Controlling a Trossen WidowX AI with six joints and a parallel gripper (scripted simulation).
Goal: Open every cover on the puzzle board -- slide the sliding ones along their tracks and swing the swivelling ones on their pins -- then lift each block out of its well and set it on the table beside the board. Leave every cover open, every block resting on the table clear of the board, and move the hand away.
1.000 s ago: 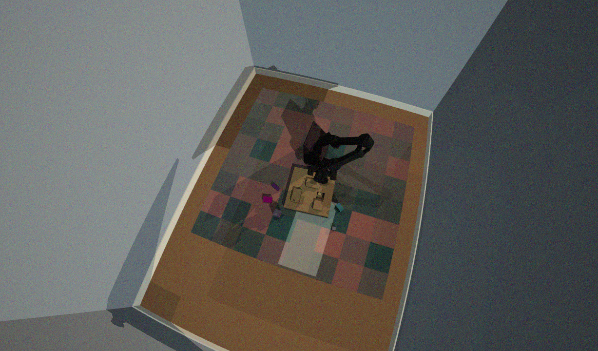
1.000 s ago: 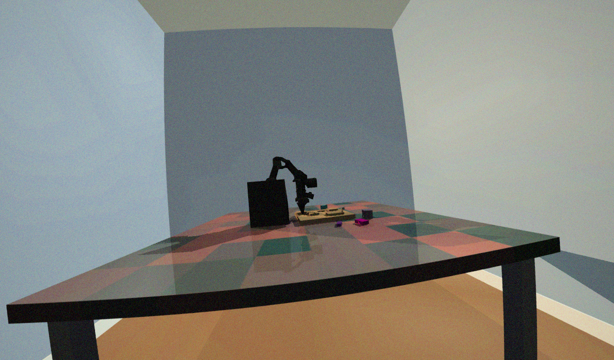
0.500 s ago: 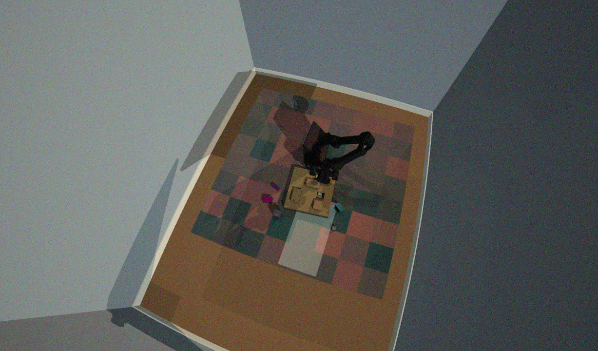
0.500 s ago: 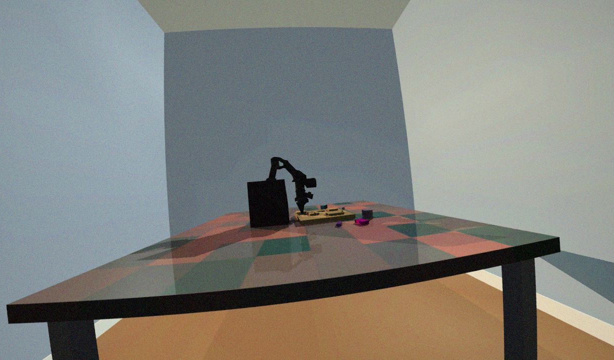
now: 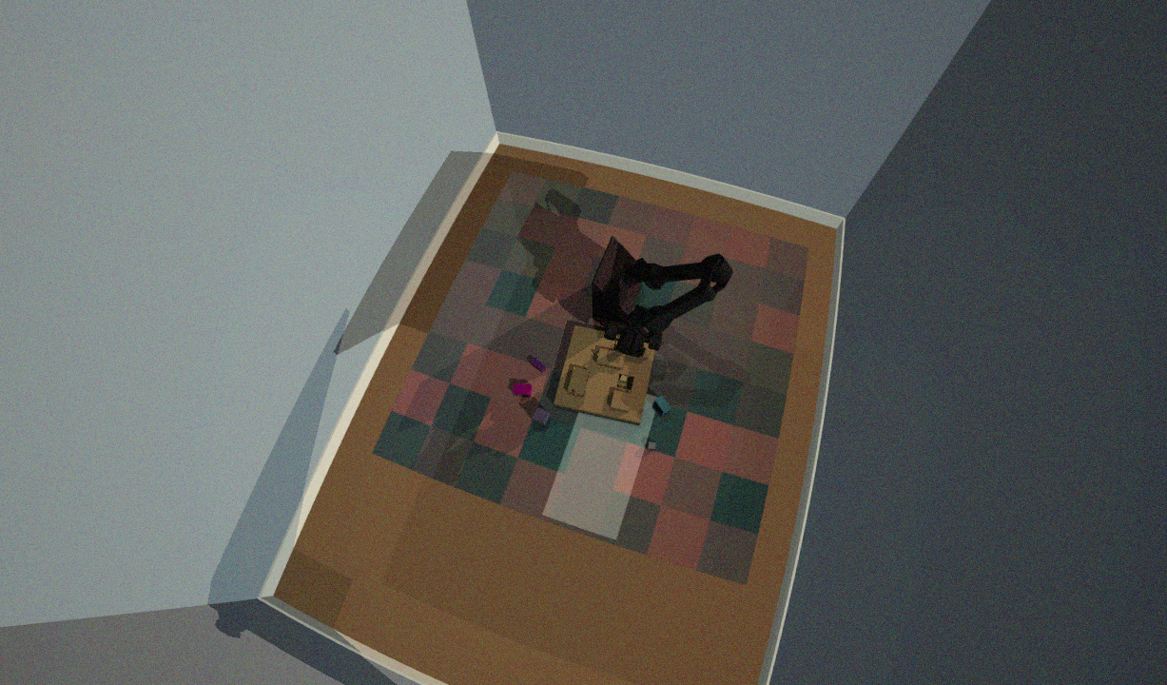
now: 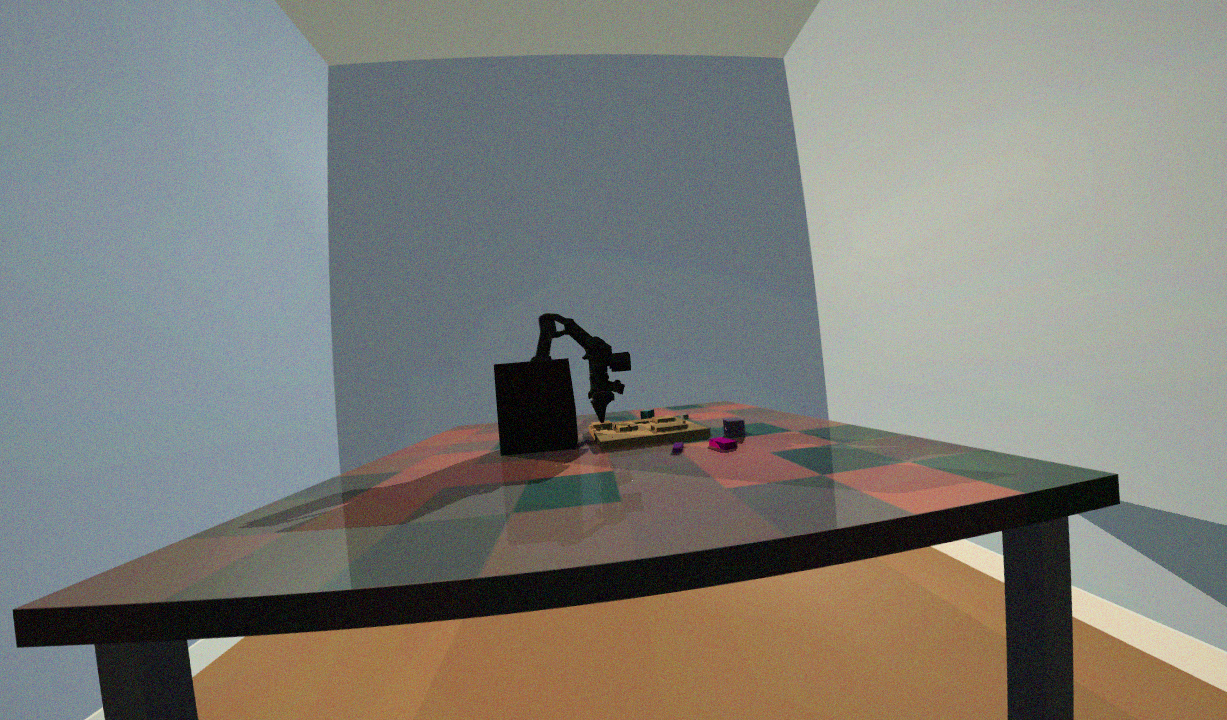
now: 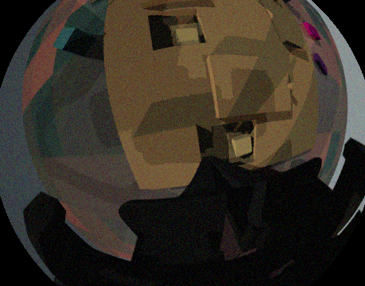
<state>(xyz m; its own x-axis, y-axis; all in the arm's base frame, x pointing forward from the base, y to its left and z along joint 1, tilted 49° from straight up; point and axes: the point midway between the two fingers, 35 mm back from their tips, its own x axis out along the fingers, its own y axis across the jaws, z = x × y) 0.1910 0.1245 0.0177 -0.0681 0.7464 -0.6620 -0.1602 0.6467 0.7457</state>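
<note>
Now: the tan puzzle board 100 mm ahead of my gripper tip, 40 mm to the right of it and 20 mm below it. From my gripper tip the other things lie so: teal block (160 mm ahead, 170 mm to the left, 20 mm below); lavender block (350 mm ahead, 180 mm to the right, 20 mm below); small grey block (300 mm ahead, 190 mm to the left, 30 mm below).
</note>
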